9 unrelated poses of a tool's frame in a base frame.
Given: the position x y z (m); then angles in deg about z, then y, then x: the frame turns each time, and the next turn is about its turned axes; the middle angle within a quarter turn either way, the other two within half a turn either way.
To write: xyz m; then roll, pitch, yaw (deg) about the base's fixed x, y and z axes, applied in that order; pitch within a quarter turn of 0, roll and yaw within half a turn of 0. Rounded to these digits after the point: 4 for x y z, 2 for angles.
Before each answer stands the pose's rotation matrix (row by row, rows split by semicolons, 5 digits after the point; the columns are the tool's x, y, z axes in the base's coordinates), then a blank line. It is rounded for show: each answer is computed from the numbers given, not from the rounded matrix.
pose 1, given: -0.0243 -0.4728 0.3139 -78.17 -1.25 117.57
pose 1, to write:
0.20496 -0.45697 -0.86555; -0.97853 -0.07596 -0.19161; 0.02181 0.88624 -0.46272

-0.0243 -0.4728 0.3139 117.57 -1.25 -78.17
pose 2, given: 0.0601 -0.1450 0.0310 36.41 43.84 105.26
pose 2, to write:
0.58048 0.69401 0.42591; 0.42812 0.18481 -0.88462; -0.69265 0.69585 -0.18984

0.0601 -0.1450 0.0310 105.26 43.84 36.41
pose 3, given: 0.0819 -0.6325 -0.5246 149.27 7.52 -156.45
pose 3, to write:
-0.85219 0.51338 -0.10104; 0.50660 0.76127 -0.40475; -0.13087 -0.39611 -0.90883

0.0819 -0.6325 -0.5246 -156.45 7.52 149.27
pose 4, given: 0.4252 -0.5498 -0.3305 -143.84 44.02 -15.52
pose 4, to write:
-0.58058 0.71865 -0.38271; -0.42430 -0.66822 -0.61111; -0.69491 -0.19241 0.69288

0.4252 -0.5498 -0.3305 -15.52 44.02 -143.84
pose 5, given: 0.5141 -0.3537 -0.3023 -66.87 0.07 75.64
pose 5, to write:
0.39282 0.22854 -0.89076; -0.91962 0.09634 -0.38082; -0.00122 0.96876 0.24801

0.5141 -0.3537 -0.3023 75.64 0.07 -66.87
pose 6, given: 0.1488 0.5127 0.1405 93.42 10.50 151.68
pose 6, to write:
-0.05866 0.87359 0.48312; 0.98150 0.13881 -0.13184; -0.18224 0.46645 -0.86557

0.1488 0.5127 0.1405 151.68 10.50 93.42
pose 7, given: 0.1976 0.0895 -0.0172 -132.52 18.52 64.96
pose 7, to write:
-0.64085 0.11746 -0.75863; -0.69887 -0.49816 0.51324; -0.31764 0.85909 0.40133

0.1976 0.0895 -0.0172 64.96 18.52 -132.52
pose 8, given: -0.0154 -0.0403 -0.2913 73.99 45.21 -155.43
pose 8, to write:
0.19431 0.79279 -0.57769; 0.67718 -0.53448 -0.50572; -0.70969 -0.29294 -0.64072

-0.0154 -0.0403 -0.2913 -155.43 45.21 73.99
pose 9, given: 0.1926 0.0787 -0.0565 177.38 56.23 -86.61
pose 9, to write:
-0.55528 0.82625 -0.09474; 0.02541 -0.09700 -0.99496; -0.83128 -0.55489 0.03287

0.1926 0.0787 -0.0565 -86.61 56.23 177.38
